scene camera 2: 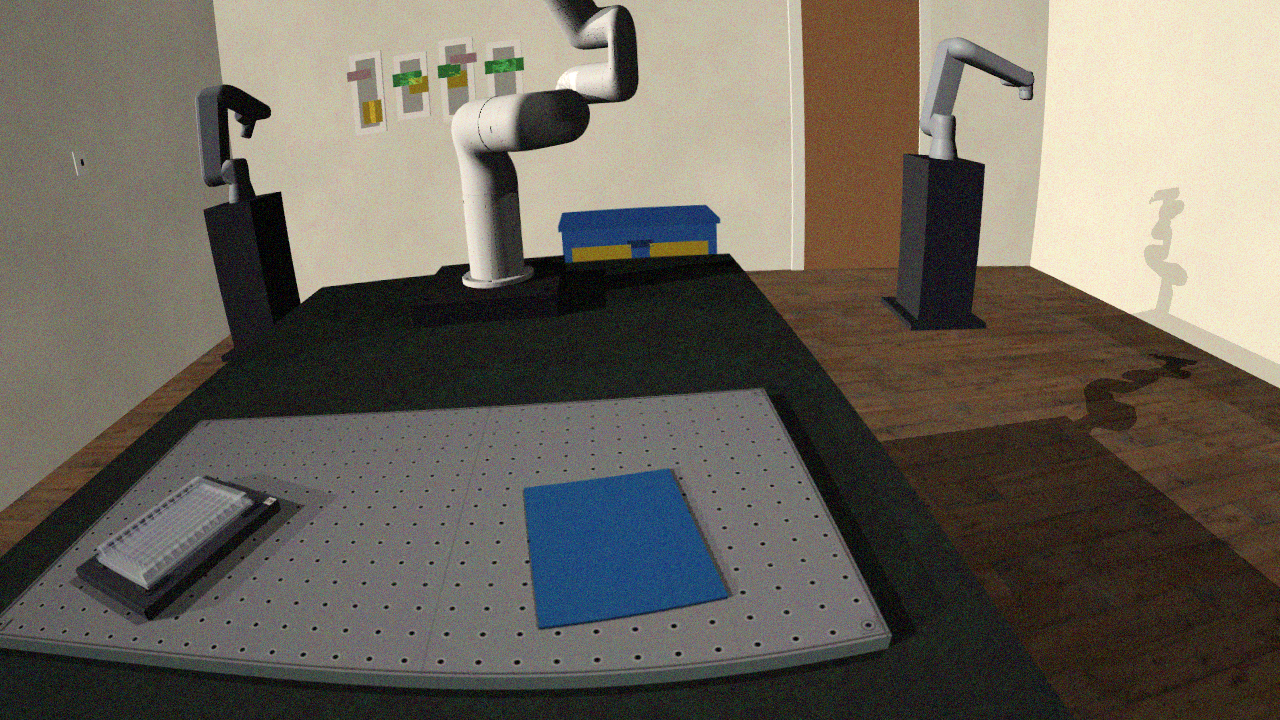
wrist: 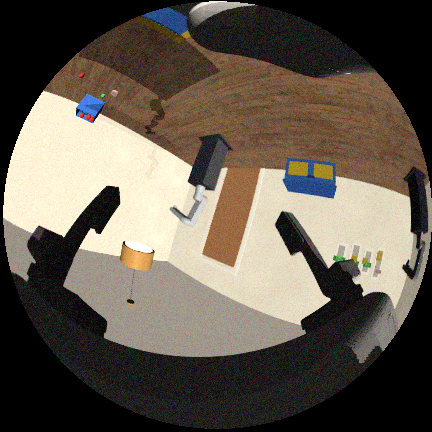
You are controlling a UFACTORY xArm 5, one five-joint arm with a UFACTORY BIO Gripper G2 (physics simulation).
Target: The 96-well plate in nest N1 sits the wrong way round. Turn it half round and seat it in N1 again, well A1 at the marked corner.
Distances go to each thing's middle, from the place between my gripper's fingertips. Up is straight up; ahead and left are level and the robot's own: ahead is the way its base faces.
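The blue sheet (scene camera 2: 608, 548) is 970 mm ahead of my hand, 30 mm to the right of it and 630 mm below it. The clear 96-well plate (scene camera 2: 155, 544) is 1010 mm ahead of my hand, 420 mm to the right of it and 610 mm below it. Going by their middles, the blue sheet is the nearest to my hand of the things named here.
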